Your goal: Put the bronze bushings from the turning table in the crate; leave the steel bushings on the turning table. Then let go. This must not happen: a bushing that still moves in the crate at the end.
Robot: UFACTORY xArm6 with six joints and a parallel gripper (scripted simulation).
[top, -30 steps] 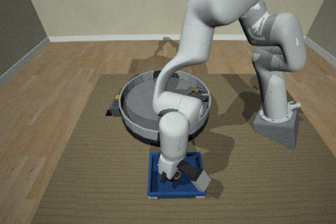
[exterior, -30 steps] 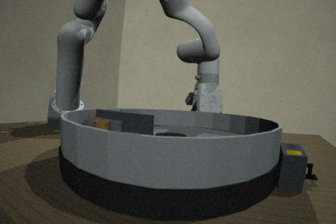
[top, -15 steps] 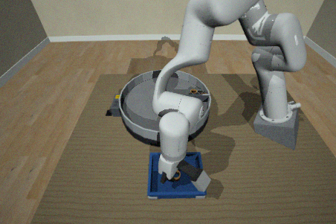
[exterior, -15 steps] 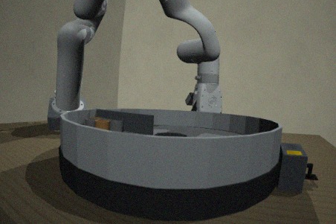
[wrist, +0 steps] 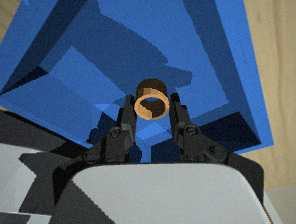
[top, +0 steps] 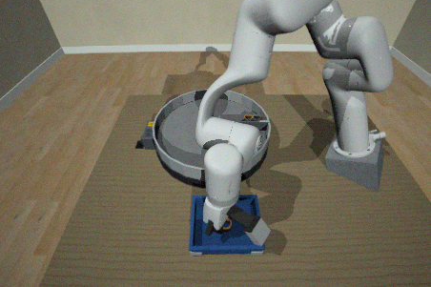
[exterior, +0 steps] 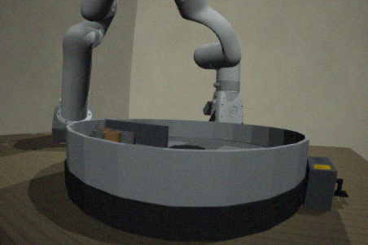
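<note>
Now: the blue crate 10 mm behind my hand, 10 mm to the left of it and 10 mm below it. The rest, counted from my hand: grey turning table 40 mm ahead, 330 mm to the right, 20 mm above.
</note>
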